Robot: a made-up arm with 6 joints. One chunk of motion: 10 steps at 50 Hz.
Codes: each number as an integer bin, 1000 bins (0 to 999) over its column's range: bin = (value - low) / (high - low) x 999, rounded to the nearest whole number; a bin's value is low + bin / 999 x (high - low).
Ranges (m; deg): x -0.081..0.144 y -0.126..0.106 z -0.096..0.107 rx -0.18..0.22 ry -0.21..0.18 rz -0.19..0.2
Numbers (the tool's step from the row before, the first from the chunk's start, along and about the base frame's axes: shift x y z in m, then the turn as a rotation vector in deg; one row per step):
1: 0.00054 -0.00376 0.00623 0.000 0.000 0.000
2: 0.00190 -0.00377 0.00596 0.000 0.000 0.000
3: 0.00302 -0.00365 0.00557 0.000 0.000 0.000
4: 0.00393 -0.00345 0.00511 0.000 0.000 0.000
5: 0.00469 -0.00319 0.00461 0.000 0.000 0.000
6: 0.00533 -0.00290 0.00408 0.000 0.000 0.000
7: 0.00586 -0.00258 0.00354 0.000 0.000 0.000
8: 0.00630 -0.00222 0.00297 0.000 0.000 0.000
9: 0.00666 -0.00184 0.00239 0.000 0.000 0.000
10: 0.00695 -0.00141 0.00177 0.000 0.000 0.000
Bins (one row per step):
1: 362 526 503 450 538 487
2: 368 526 502 450 538 487
3: 373 527 500 450 538 487
4: 377 528 498 450 538 487
5: 380 529 495 450 538 487
6: 383 530 493 450 538 487
7: 386 531 490 450 538 487
8: 388 533 487 450 538 487
9: 389 535 484 450 538 487
10: 390 536 481 450 538 487

